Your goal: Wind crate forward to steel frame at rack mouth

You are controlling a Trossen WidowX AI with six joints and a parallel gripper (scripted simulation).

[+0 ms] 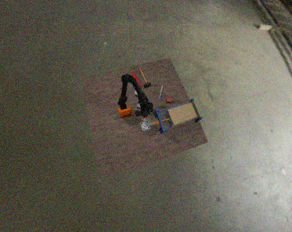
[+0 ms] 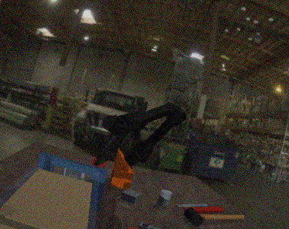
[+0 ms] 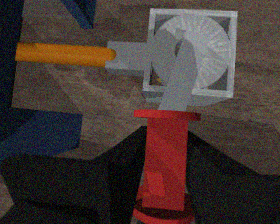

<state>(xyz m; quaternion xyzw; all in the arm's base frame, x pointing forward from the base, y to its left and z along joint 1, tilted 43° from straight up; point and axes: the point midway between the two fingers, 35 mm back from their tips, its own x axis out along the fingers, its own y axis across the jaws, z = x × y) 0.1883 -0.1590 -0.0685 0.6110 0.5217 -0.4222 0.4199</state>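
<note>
Right now the winch handle is 1 cm behind my gripper tip, 2 cm to the right of it and 3 cm below it. The rest, counted from my gripper tip: blue steel frame: 13 cm ahead, 9 cm to the right, 3 cm below; then winch: 4 cm behind, 9 cm to the right, 10 cm below; then red knob: 1 cm to the left.
</note>
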